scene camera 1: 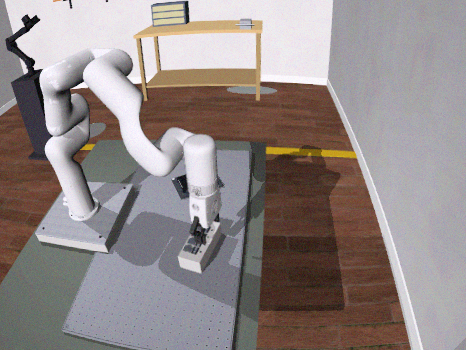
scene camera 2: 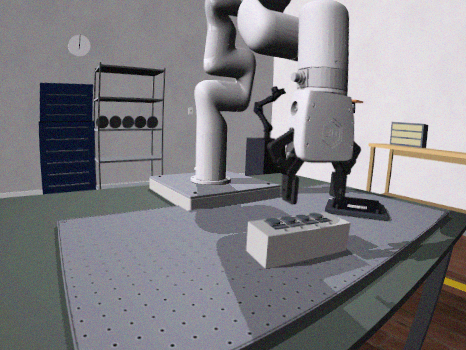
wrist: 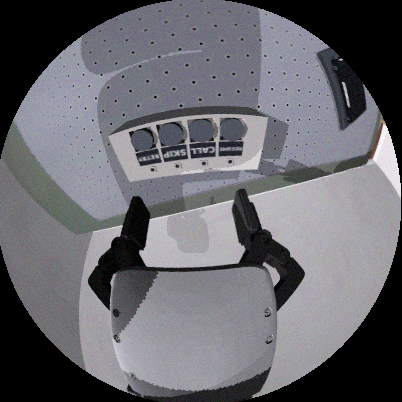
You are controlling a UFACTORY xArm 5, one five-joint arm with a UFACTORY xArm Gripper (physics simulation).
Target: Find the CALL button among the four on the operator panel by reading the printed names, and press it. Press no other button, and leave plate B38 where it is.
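Frame: origin at the arm's base, x ahead, y left, z up, level; centimetres.
Where they show: gripper, fingertip midpoint: (scene camera 1: 207, 231) (scene camera 2: 314, 199) (wrist: 188, 201); arm's base, link origin: (scene camera 1: 84, 209) (scene camera 2: 210, 180).
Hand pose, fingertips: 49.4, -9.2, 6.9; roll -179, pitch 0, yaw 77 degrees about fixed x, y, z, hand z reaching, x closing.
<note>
Things, the pixels of their top centre, and the offset from my fingertips, as dx, dy, dz. "pt": a spot on its surface instead. Level surfaces: height alone.
- operator panel, top centre: (wrist: 187, 148) (scene camera 2: 301, 220) (scene camera 1: 199, 238) -2.9, +0.9, -4.4
- CALL button, top centre: (wrist: 201, 130) (scene camera 2: 302, 216) -4.4, +2.7, -4.4
- SKIP button, top centre: (wrist: 169, 134) (scene camera 2: 288, 218) -4.9, -0.3, -4.4
- RESUME button, top centre: (wrist: 232, 129) -3.8, +5.6, -4.4
- dark plate, surface spot: (scene camera 2: 382, 216) pt -2.8, +31.4, -9.0
- perforated grey board, surface height: dz -10.0
- green surface, surface height: dz -11.3
The operator panel (scene camera 1: 191, 262) (scene camera 2: 305, 245) (wrist: 192, 170) is a pale box with four round grey buttons on top. In the wrist view the printed names appear upside down, from left to right RETRY, SKIP, CALL, RESUME. The CALL button (wrist: 202, 130) (scene camera 2: 303, 218) is third from the left, between the SKIP button (wrist: 171, 134) and the RESUME button (wrist: 232, 129). My gripper (scene camera 2: 314, 201) (wrist: 188, 201) is open and empty, its fingertips higher than the panel top. In scene camera 1 it partly covers the panel. A dark plate (scene camera 2: 382, 216) lies apart from the panel; no B38 marking is readable.
The panel stands on a perforated grey board (scene camera 1: 150, 300) (scene camera 2: 165, 280) over a green surface (scene camera 1: 40, 300). The robot's base slab (scene camera 1: 75, 242) (scene camera 2: 170, 192) is on the left. A wooden bench (scene camera 1: 200, 30) stands in the background.
</note>
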